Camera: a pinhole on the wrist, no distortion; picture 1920 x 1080 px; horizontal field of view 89.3 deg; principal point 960.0 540.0 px. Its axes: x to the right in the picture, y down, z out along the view. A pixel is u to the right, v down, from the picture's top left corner.
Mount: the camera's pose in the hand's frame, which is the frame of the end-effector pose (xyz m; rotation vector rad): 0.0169 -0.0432 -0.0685 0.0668 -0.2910 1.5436
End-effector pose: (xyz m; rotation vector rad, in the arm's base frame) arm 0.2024 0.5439 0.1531 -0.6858 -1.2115 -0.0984
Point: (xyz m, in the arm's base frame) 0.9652 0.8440 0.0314
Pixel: behind the camera
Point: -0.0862 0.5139 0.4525
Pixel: 566.4 46.2
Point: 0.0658 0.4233 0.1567
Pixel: 434.9 1035.2
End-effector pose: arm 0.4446 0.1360 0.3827 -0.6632 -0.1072 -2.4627
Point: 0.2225 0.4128 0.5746
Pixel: outside the picture
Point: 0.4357 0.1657 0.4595
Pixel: 1255.2 315.2
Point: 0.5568 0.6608 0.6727
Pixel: 573.2 784.5
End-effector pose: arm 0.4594 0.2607 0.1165 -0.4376 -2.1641 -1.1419
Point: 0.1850 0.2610 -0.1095
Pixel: 396.5 295.7
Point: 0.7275 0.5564 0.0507
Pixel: outside the picture
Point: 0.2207 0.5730 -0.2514
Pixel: 953.9 550.4
